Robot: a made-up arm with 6 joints. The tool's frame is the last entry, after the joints.
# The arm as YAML. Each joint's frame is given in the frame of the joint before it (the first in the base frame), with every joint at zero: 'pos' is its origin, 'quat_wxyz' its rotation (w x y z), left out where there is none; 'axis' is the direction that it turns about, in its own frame. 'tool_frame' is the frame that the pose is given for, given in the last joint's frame.
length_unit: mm
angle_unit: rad
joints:
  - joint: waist
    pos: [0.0, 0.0, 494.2]
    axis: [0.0, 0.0, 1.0]
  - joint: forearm
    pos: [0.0, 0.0, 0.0]
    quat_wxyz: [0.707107, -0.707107, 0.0, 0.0]
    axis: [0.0, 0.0, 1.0]
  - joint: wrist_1
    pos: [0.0, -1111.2, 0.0]
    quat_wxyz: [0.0, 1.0, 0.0, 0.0]
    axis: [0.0, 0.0, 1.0]
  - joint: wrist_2
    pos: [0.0, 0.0, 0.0]
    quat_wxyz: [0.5, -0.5, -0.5, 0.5]
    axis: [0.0, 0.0, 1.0]
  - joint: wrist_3
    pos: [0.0, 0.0, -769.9]
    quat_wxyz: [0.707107, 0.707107, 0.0, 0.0]
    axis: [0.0, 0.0, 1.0]
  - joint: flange
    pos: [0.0, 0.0, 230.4]
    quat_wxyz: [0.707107, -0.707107, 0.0, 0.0]
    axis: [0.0, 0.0, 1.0]
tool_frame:
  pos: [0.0, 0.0, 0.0]
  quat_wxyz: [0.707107, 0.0, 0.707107, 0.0]
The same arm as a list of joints. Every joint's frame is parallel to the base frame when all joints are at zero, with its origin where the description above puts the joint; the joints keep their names.
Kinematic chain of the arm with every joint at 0, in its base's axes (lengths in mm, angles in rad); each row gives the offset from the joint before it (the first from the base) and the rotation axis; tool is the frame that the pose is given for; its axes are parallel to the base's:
waist: xyz 0.0 0.0 494.2 axis +z
forearm: xyz 0.0 0.0 0.0 axis +y
wrist_1: xyz 0.0 0.0 1111.2 axis -y
wrist_2: xyz 0.0 0.0 0.0 axis -x
wrist_3: xyz 769.9 0.0 0.0 axis -y
flange: xyz 0.0 -230.4 0.0 axis -x
tool: xyz 0.0 0.0 0.0

